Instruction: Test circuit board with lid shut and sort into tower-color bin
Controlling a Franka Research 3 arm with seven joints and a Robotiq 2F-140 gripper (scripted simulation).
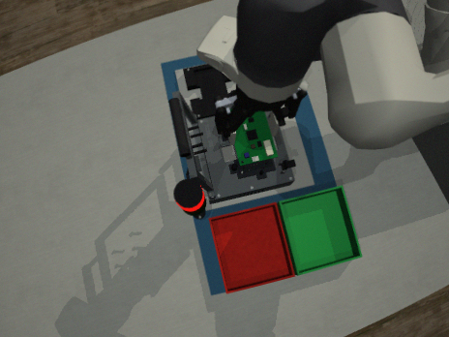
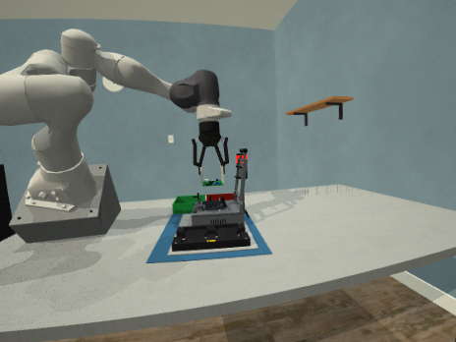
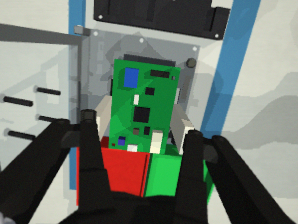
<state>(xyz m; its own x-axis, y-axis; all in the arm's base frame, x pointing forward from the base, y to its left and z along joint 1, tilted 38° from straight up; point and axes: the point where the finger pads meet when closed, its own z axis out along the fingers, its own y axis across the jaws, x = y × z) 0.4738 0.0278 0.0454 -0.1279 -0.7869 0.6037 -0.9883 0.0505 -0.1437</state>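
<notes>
The red bin lies 19 cm to the left of my hand, 17 cm below it and 7 cm ahead of it. Also, from my hand: clear lid 11 cm ahead, 1 cm to the right, 1 cm above; green circuit board 2 cm below; tester plate 11 cm below, 1 cm to the left.
</notes>
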